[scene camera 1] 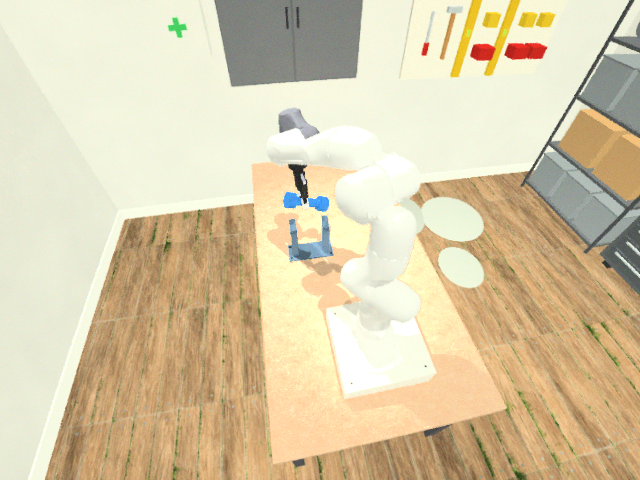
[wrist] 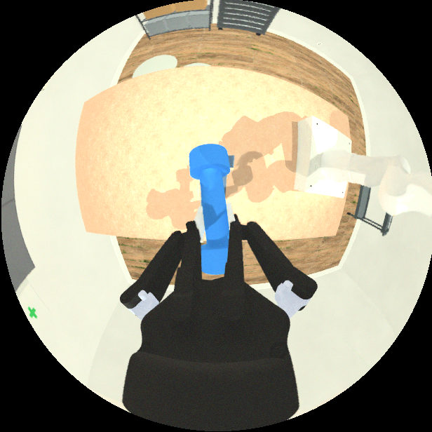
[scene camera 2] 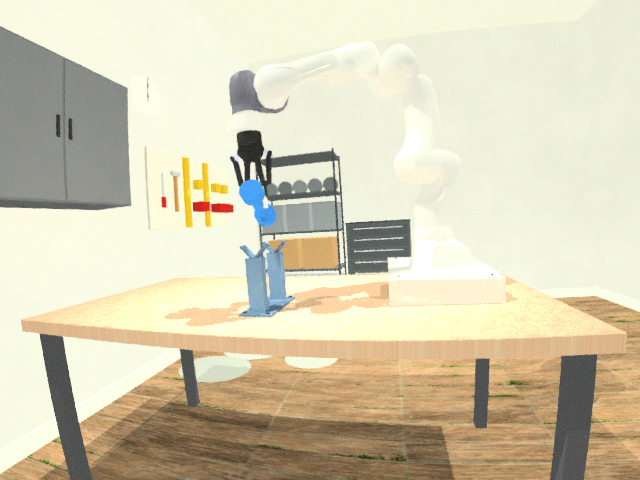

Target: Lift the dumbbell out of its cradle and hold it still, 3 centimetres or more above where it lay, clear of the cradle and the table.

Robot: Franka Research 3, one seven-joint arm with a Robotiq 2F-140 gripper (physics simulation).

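A blue dumbbell [scene camera 1: 310, 202] [scene camera 2: 256, 202] [wrist: 215, 205] hangs in the air, held by its handle. In the second scene view it is tilted, its far head lower than its near head. My gripper [scene camera 1: 305, 204] [wrist: 215, 211] is shut on the dumbbell's handle; in the second scene view the near head hides the fingertips. The blue-grey cradle [scene camera 1: 310, 251] [scene camera 2: 256, 284] stands upright on the table [scene camera 1: 289, 361] [scene camera 2: 361, 330], its two V-topped posts free of the dumbbell. A gap shows between the dumbbell and the posts. In the wrist view the dumbbell hides most of the cradle.
The arm's white base block [scene camera 1: 382, 356] [scene camera 2: 447, 289] [wrist: 320, 155] is fixed on the table. A grey wall cabinet [scene camera 1: 294, 41] [scene camera 2: 67, 134] hangs on the wall. A shelf rack [scene camera 2: 302, 231] and a dark drawer unit [scene camera 2: 378, 246] stand beyond the table.
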